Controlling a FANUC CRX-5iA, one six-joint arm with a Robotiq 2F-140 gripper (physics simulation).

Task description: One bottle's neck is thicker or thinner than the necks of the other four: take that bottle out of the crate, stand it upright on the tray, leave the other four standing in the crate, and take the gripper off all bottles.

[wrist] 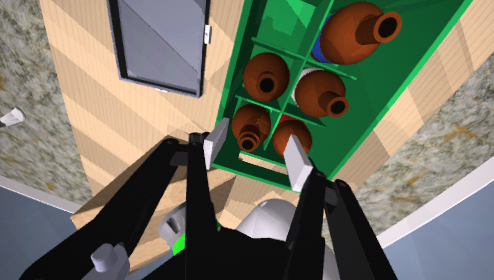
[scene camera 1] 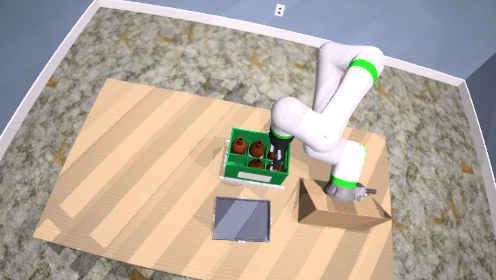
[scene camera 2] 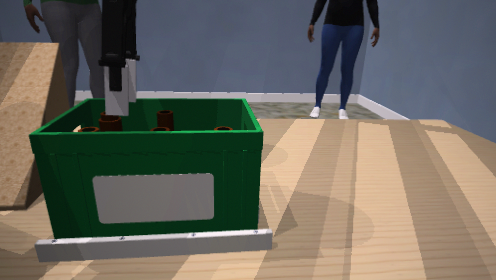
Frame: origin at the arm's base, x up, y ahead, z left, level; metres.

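Seen in the pictures: gripper, fingertip midpoint: point(wrist: 257, 136) point(scene camera 1: 273, 160) point(scene camera 2: 122, 107); arm's base, origin of the base link: point(scene camera 1: 339, 194).
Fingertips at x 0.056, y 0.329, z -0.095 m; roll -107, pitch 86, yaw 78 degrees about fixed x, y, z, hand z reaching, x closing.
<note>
Offsets run from my fingertips to a thing's top centre. "pt": to the spot under its first point.
The green crate {dx +0.002, dy +0.063, dz -0.037 m} point(scene camera 1: 231, 172) point(scene camera 2: 150, 165) point(wrist: 370, 95) holds five upright brown bottles; one compartment on the tray side is empty. In the wrist view, a bottle with a stepped neck {dx -0.010, dy -0.023, dz +0.007 m} point(wrist: 250, 120) stands at the near end, beside a red-labelled bottle {dx -0.010, dy -0.027, dz -0.076 m} point(wrist: 281, 139). Also there are a plain bottle {dx -0.010, dy +0.063, dz +0.010 m} point(wrist: 262, 67), a white-labelled bottle {dx -0.010, dy +0.066, dz -0.081 m} point(wrist: 317, 90) and a blue-labelled bottle {dx -0.010, dy +0.152, dz -0.083 m} point(wrist: 347, 32). The stepped neck {dx -0.020, dy -0.023, dz +0.007 m} point(scene camera 2: 110, 123) looks wider than the others. My gripper point(scene camera 1: 278, 162) point(scene camera 2: 123, 107) point(wrist: 257, 136) is partly open and empty, above the near-end bottles. One finger hides the red-labelled bottle's neck. The grey tray {pt dx -0.169, dy +0.089, dz +0.243 m} point(scene camera 1: 242, 220) point(wrist: 160, 45) is empty.
A white rail point(scene camera 1: 252, 183) point(scene camera 2: 155, 245) runs along the crate's foot. A wooden box point(scene camera 1: 345, 220) point(scene camera 2: 25, 125) under the arm's base stands beyond the crate's near end. Two people stand behind the table in scene camera 2.
</note>
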